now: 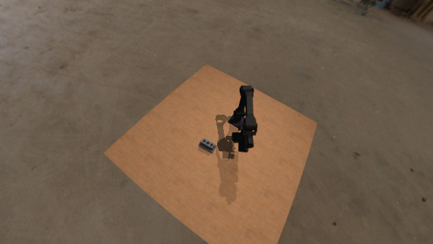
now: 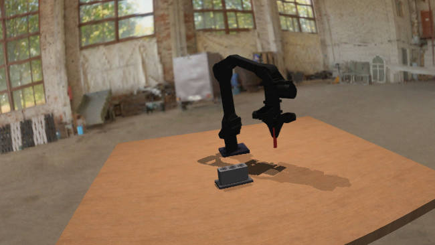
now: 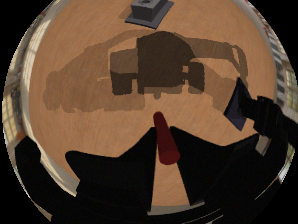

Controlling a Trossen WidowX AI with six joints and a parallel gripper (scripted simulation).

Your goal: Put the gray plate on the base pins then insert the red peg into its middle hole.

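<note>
My gripper tip is now 200 mm to the left of the gray plate, 110 mm short of it and 60 mm above it. From my gripper tip the other things lie so: dark base 200 mm to the right, 110 mm ahead, 90 mm below; then red peg right at my gripper tip.
</note>
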